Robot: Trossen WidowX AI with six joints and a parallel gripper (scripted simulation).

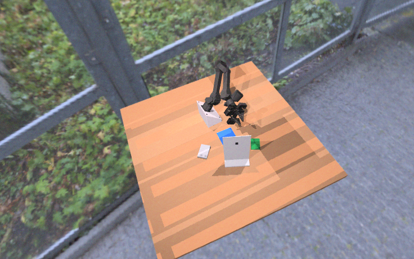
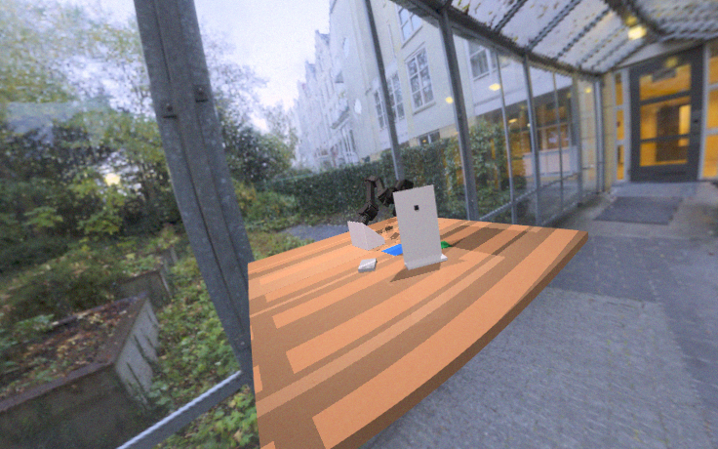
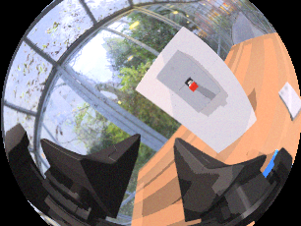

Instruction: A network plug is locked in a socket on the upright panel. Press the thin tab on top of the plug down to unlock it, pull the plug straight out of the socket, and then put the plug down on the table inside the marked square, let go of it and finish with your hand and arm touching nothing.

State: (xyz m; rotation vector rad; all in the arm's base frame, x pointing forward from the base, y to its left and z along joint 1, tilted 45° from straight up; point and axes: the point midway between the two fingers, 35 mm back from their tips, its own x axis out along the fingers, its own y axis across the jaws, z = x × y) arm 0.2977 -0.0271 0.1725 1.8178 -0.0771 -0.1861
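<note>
The network plug is 90 mm ahead of my gripper tip, 100 mm to the right of it and 20 mm below it. Round my gripper tip: green square: 60 mm ahead, 80 mm to the left, 250 mm below; grey panel: 100 mm ahead, 110 mm to the right, 110 mm below; blue marked square: 110 mm behind, 50 mm to the right, 250 mm below.
</note>
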